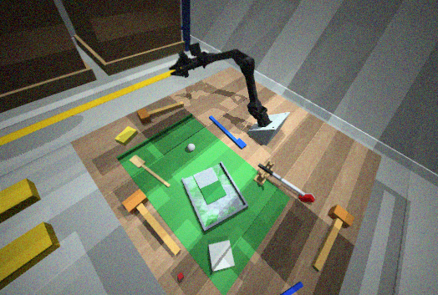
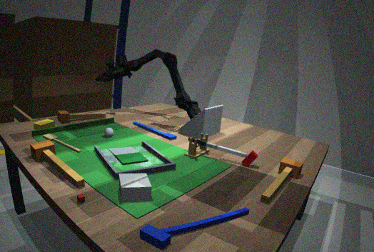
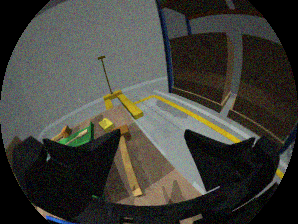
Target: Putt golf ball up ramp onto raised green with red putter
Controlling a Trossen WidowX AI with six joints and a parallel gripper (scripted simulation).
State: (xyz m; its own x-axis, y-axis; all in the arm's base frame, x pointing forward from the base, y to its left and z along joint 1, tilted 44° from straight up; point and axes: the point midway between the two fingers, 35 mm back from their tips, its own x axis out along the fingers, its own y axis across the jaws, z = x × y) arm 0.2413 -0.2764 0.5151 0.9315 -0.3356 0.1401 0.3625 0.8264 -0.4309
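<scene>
Right now my gripper tip is 870 mm to the right of the red putter, 180 mm above it and 120 mm past it. Also, from my gripper tip: yellow block: 370 mm ahead, 200 mm below, 150 mm to the left; then wooden spatula: 390 mm to the left, 370 mm ahead, 210 mm below; then white golf ball: 420 mm to the left, 190 mm below, 130 mm ahead.
</scene>
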